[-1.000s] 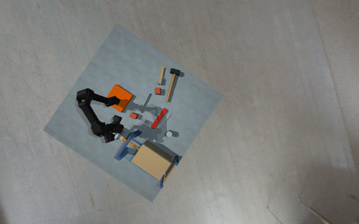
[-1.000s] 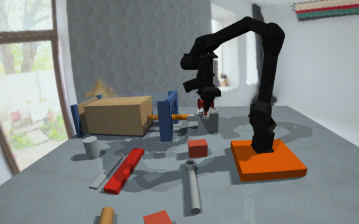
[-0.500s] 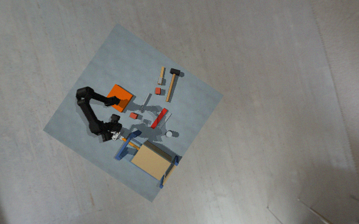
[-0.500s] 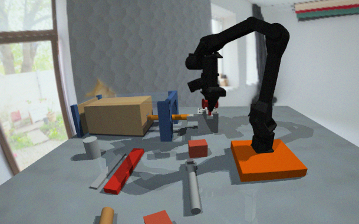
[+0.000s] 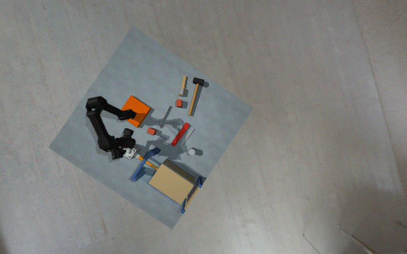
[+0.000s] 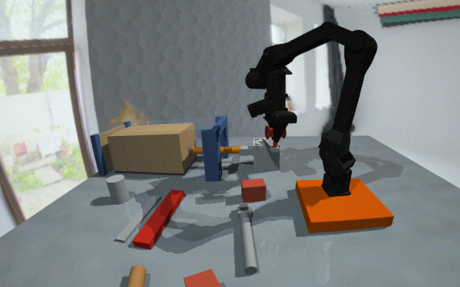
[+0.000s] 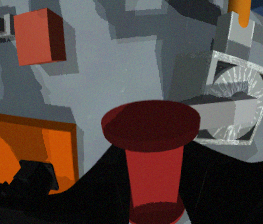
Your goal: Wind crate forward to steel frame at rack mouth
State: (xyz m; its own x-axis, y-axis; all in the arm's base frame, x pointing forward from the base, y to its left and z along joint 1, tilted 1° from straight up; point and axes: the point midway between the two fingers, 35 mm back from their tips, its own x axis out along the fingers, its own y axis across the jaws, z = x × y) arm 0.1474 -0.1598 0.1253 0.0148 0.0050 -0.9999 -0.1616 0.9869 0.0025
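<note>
My gripper tip is now 40 mm to the left of the grey crank handle, 10 mm short of it and 10 mm above it. From my gripper tip the other things lie so: grey winch 110 mm to the right, 90 mm below; red knob 10 mm above; frame 180 mm ahead, 110 mm to the right, 10 mm below.
</note>
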